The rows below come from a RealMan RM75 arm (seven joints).
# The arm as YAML. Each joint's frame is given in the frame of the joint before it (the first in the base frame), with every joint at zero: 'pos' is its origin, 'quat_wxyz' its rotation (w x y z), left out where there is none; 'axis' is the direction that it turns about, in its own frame. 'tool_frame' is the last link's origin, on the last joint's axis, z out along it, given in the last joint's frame.
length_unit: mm
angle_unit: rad
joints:
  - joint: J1
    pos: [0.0, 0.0, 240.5]
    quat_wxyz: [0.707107, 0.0, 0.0, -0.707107]
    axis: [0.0, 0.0, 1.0]
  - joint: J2
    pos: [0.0, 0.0, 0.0]
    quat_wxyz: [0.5, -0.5, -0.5, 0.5]
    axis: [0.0, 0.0, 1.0]
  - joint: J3
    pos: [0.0, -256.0, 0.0]
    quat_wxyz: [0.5, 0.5, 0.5, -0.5]
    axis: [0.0, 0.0, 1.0]
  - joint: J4
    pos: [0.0, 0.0, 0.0]
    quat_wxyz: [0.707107, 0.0, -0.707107, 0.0]
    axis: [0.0, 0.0, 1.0]
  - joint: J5
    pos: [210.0, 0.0, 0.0]
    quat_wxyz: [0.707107, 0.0, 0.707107, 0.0]
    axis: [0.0, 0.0, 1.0]
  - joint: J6
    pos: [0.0, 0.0, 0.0]
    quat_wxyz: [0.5, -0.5, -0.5, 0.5]
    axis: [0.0, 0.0, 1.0]
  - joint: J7
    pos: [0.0, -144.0, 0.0]
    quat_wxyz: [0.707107, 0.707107, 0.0, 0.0]
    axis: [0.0, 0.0, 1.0]
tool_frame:
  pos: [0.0, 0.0, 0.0]
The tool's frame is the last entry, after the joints.
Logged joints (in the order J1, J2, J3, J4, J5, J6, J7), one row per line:
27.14, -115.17, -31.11, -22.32, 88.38, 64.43, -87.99
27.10, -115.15, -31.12, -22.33, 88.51, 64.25, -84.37
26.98, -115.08, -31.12, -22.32, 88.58, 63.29, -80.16
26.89, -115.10, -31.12, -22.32, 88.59, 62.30, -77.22
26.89, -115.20, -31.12, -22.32, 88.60, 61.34, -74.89
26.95, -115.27, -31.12, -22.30, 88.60, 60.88, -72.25
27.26, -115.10, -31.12, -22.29, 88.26, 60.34, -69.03
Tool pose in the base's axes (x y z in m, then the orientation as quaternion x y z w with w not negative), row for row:
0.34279, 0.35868, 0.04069, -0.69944, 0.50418, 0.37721, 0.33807
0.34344, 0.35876, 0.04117, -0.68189, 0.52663, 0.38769, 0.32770
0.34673, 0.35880, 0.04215, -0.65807, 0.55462, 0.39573, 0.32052
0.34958, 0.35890, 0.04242, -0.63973, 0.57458, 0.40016, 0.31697
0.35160, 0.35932, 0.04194, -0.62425, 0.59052, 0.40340, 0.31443
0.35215, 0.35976, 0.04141, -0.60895, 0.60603, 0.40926, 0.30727
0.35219, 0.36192, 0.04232, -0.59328, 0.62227, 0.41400, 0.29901
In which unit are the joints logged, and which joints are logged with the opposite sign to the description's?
The joints are logged in degrees. Opposite sign: J2.
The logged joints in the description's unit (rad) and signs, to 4 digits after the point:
0.4737, 2.0101, -0.5430, -0.3896, 1.5425, 1.1245, -1.5357
0.4730, 2.0097, -0.5431, -0.3897, 1.5448, 1.1214, -1.4725
0.4709, 2.0085, -0.5431, -0.3896, 1.5460, 1.1046, -1.3991
0.4693, 2.0089, -0.5431, -0.3896, 1.5462, 1.0873, -1.3477
0.4693, 2.0106, -0.5431, -0.3896, 1.5464, 1.0706, -1.3071
0.4704, 2.0118, -0.5431, -0.3892, 1.5464, 1.0626, -1.2610
0.4758, 2.0089, -0.5431, -0.3890, 1.5404, 1.0531, -1.2048

